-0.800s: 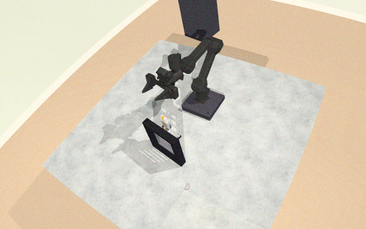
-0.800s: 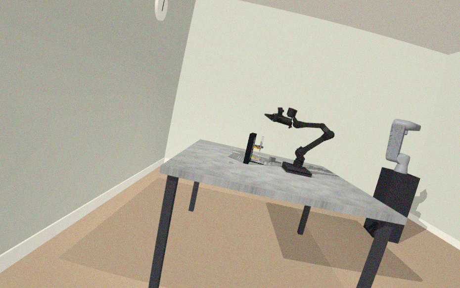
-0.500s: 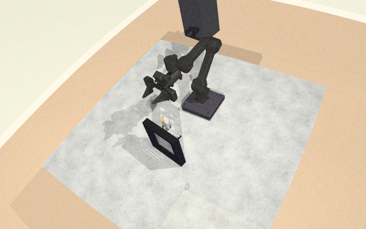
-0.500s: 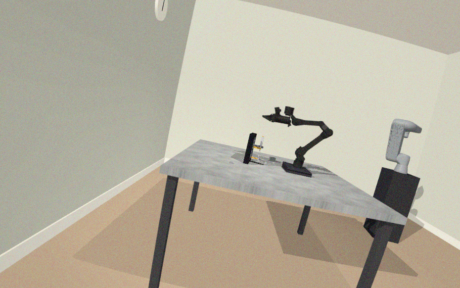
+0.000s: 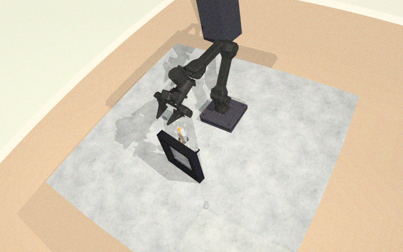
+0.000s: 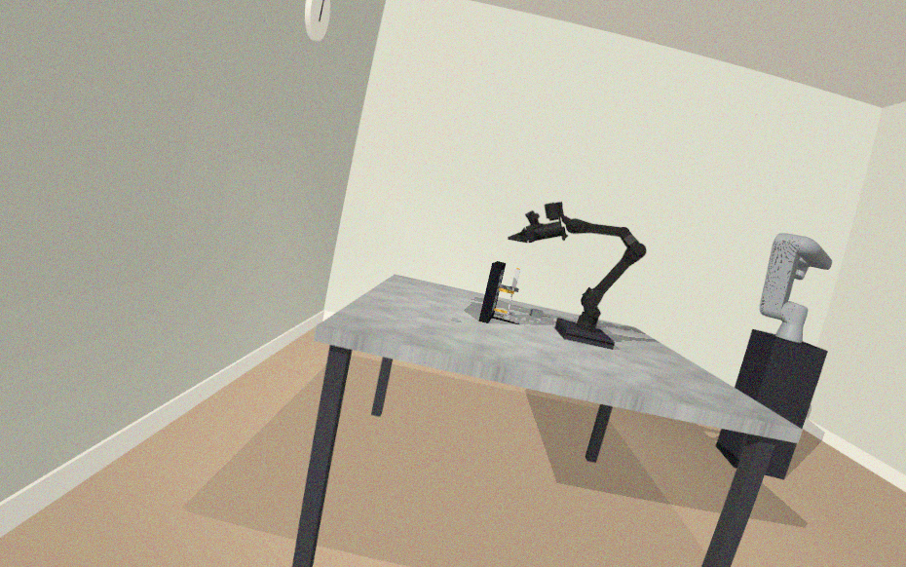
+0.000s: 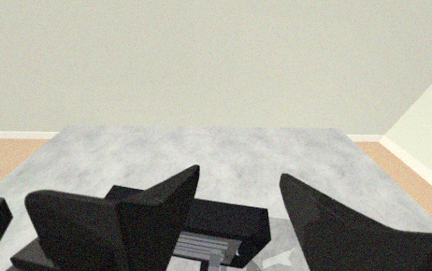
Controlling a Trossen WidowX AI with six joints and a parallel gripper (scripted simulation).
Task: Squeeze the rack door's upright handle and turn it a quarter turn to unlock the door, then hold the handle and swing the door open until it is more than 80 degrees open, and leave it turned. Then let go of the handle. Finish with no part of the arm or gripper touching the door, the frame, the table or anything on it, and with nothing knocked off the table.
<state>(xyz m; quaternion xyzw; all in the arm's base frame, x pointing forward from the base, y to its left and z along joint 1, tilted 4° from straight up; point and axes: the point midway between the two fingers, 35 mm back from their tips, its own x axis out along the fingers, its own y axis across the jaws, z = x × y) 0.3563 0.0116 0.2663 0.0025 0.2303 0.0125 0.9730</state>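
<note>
Now: the grey-and-orange handle 18 cm below my gripper tip, 7 cm behind it and 1 cm to the left of it.
</note>
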